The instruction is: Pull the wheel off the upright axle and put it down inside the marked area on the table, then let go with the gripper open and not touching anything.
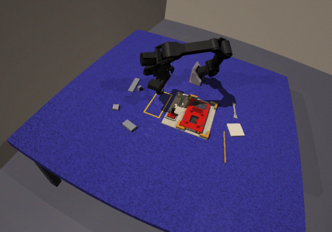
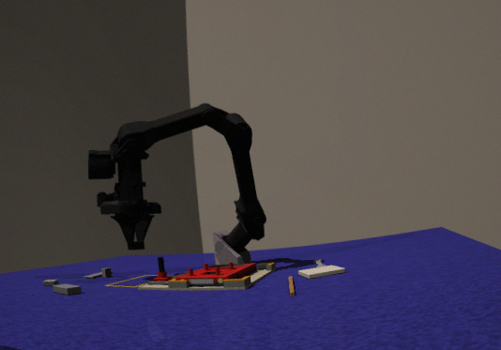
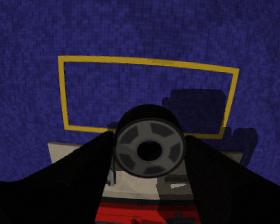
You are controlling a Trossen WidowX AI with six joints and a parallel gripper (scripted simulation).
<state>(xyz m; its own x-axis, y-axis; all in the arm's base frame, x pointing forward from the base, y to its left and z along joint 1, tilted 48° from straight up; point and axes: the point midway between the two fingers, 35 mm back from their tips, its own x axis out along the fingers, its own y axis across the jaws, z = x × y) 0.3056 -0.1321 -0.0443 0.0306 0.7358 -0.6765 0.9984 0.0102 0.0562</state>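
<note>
The dark grey wheel is right at my gripper tip. From my gripper tip the other things lie so: black axle (5 cm ahead, 10 cm to the left, 5 cm below); wooden stick (10 cm ahead, 38 cm to the left, 8 cm below); white card (2 cm behind, 42 cm to the left, 8 cm below).
</note>
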